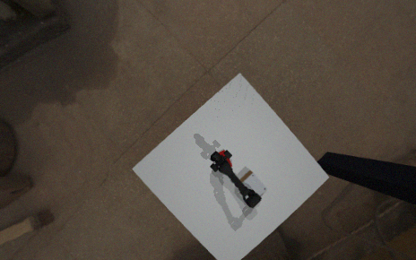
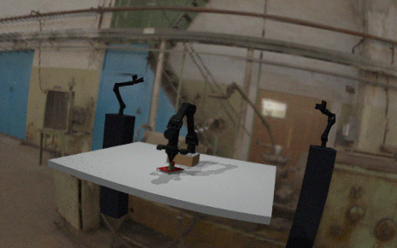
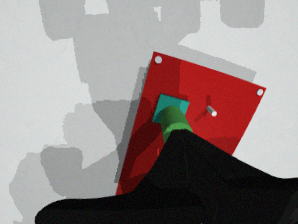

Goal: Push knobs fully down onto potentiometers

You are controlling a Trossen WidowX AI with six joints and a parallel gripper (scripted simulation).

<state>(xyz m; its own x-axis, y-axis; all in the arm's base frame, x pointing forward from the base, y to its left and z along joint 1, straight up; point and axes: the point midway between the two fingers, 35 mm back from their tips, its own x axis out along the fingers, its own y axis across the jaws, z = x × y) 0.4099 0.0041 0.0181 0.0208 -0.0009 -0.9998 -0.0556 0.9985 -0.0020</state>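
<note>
Now: the green knob 20 mm below my gripper tip. Round my gripper tip: red knob 60 mm behind, 10 mm below.
</note>
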